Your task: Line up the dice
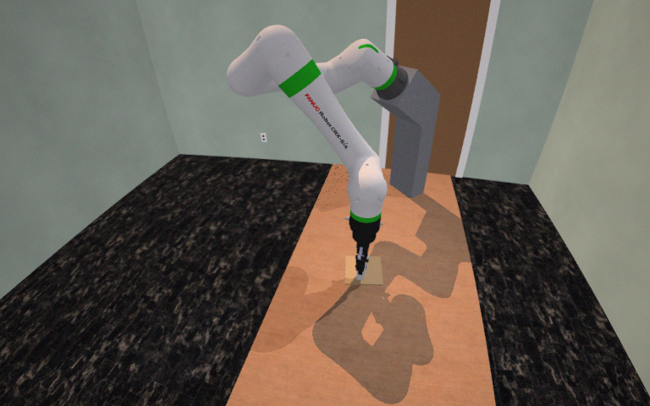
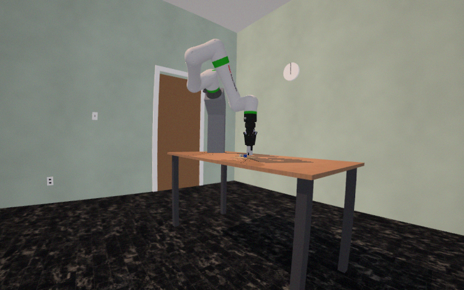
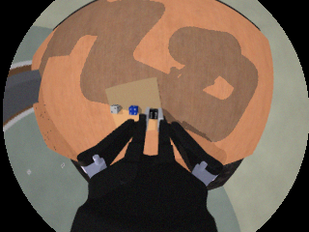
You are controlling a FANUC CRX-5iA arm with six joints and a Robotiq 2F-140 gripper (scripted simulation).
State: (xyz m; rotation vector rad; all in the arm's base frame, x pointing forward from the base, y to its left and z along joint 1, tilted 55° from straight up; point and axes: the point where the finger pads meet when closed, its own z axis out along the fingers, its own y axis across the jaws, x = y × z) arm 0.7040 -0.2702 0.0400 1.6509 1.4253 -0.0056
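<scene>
Right now the blue die is 50 mm behind my hand, 20 mm to the left of it and 40 mm below it. Also, from my hand: tan mat 50 mm behind, 20 mm to the left, 50 mm below; white die 90 mm behind, 40 mm to the left, 40 mm below; black die 20 mm below.
</scene>
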